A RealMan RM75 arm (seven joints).
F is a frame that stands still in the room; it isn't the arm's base.
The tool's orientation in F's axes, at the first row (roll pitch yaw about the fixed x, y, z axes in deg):
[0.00 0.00 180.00]
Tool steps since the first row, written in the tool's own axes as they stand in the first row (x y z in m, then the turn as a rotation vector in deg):
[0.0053 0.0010 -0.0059 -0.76 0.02 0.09]
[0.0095 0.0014 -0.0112 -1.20 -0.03 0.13]
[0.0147 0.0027 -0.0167 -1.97 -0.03 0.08]
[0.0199 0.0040 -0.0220 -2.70 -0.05 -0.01]
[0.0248 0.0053 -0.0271 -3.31 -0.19 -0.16]
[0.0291 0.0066 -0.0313 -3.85 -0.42 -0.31]
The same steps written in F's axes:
[-0.0053 -0.0010 -0.0059 0.76 -0.02 0.09]
[-0.0095 -0.0014 -0.0112 1.20 0.03 0.13]
[-0.0147 -0.0027 -0.0167 1.97 0.03 0.08]
[-0.0199 -0.0040 -0.0220 2.70 0.05 -0.01]
[-0.0248 -0.0053 -0.0271 3.31 0.19 -0.16]
[-0.0291 -0.0066 -0.0313 3.85 0.42 -0.31]

